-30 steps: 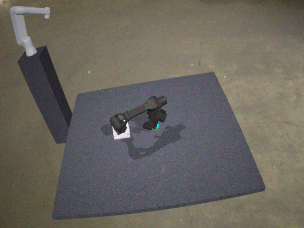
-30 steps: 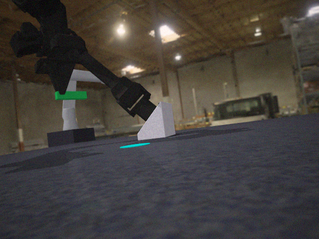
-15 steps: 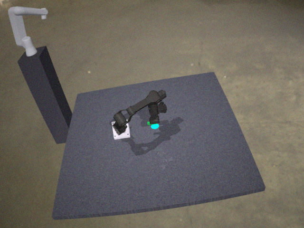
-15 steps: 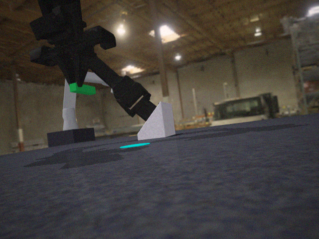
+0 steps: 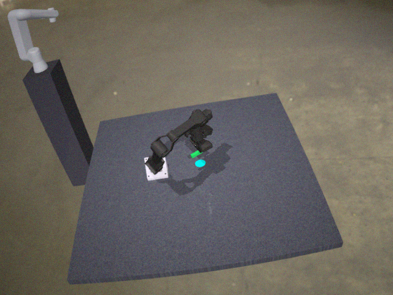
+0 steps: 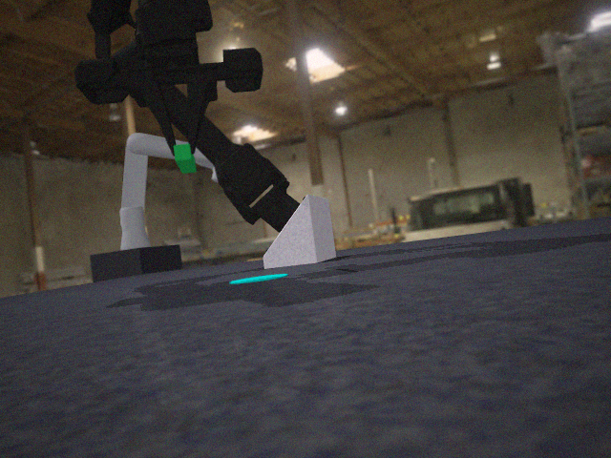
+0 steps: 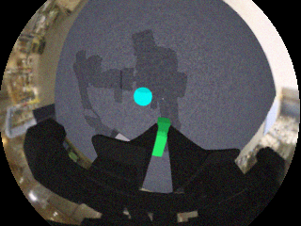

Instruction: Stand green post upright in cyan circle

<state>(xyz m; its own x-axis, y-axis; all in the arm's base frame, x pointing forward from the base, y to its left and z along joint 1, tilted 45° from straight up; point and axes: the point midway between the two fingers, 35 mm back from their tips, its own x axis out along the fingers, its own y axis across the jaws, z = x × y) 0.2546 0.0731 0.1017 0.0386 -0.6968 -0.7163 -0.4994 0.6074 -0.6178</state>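
Now: gripper tip 2 cm past the green post and 1 cm to the left of it. Also, from my gripper tip: cyan circle 14 cm below, 6 cm to the left, 2 cm behind.
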